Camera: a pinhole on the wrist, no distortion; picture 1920 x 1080 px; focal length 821.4 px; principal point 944.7 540.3 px. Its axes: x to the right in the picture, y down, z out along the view. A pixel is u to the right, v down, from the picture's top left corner.
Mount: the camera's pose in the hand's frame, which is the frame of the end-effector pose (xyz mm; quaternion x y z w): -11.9 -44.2 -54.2 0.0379 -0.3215 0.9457 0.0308
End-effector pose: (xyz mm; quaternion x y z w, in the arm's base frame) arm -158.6 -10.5 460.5 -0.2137 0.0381 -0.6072 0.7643
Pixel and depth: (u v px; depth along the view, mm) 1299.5 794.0 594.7
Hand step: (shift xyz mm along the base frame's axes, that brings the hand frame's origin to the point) -457.1 236.8 449.3
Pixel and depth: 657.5 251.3 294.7
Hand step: -29.2 -68.0 287.6
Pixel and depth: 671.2 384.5 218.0
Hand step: -71.2 -57.8 193.6
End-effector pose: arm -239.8 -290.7 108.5 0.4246 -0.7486 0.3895 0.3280
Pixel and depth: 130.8 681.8 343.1
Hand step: 109.9 -363.2 301.7
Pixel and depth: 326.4 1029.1 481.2
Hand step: 346.5 -429.9 405.7
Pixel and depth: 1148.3 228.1 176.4
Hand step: 83.2 -129.1 -66.3
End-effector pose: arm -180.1 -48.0 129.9 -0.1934 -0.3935 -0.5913 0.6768
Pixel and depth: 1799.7 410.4 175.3
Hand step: -151.4 175.9 -91.2
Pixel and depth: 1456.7 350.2 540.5
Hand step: -394.2 489.4 6.4
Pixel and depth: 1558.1 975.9 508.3
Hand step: -591.7 283.9 -271.7
